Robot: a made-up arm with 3 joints. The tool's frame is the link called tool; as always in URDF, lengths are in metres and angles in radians. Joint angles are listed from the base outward. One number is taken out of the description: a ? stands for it. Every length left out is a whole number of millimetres.
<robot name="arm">
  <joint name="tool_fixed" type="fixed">
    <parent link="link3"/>
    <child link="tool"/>
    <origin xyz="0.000 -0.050 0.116"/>
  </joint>
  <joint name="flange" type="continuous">
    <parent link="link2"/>
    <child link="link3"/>
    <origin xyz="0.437 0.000 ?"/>
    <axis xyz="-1 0 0"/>
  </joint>
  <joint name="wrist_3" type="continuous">
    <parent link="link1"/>
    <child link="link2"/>
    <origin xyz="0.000 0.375 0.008"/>
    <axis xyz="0 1 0"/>
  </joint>
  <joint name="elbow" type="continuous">
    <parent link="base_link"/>
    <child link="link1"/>
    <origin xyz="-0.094 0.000 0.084"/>
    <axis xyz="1 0 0"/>
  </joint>
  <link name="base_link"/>
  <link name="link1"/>
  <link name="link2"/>
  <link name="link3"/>
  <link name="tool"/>
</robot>
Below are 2 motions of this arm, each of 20 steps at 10 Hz.
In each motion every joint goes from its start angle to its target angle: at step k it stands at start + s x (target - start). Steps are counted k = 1, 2, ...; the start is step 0. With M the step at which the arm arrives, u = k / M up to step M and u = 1 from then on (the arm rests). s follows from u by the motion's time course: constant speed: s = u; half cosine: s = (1 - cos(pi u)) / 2; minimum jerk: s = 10 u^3 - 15 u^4 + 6 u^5.
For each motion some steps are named. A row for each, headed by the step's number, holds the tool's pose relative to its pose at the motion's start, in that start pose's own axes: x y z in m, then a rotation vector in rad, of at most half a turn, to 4 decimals.
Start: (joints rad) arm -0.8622 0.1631 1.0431
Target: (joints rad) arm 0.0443 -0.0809 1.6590
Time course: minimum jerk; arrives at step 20
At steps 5, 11, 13, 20:
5: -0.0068 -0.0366 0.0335 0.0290 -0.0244 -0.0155
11: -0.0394 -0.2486 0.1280 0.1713 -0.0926 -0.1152
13: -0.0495 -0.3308 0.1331 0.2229 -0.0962 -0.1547
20: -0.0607 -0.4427 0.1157 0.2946 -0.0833 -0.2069

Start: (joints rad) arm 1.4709 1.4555 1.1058
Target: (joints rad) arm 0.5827 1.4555 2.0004
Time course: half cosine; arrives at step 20
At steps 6, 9, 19, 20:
6: 0.0783 -0.0084 -0.0738 -0.2049 0.1697 -0.0663
9: 0.1470 -0.0245 -0.1688 -0.4160 0.3606 -0.1023
19: 0.2255 -0.1022 -0.4825 -0.9309 0.9116 -0.0186
20: 0.2253 -0.1033 -0.4861 -0.9359 0.9178 -0.0162

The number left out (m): -0.111
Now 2 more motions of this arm.
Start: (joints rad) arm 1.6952 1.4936 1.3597
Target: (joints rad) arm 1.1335 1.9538 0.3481
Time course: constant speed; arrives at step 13
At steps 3, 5, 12, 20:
3: 0.0513 0.0115 -0.0832 0.2298 0.1572 0.0588
5: 0.0771 0.0200 -0.1446 0.3890 0.2700 0.0771
12: 0.1005 0.0617 -0.3736 0.9684 0.6913 -0.0013
20: 0.0947 0.0697 -0.4051 1.0523 0.7524 -0.0318

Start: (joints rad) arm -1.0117 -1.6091 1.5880
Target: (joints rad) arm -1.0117 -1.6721 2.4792
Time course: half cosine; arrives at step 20
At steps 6, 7, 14, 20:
6: 0.0011 0.0163 0.0071 -0.1837 0.0014 -0.0129
7: 0.0015 0.0219 0.0085 -0.2433 0.0024 -0.0171
14: 0.0070 0.0654 0.0043 -0.7074 0.0185 -0.0476
20: 0.0099 0.0810 -0.0047 -0.8909 0.0291 -0.0583

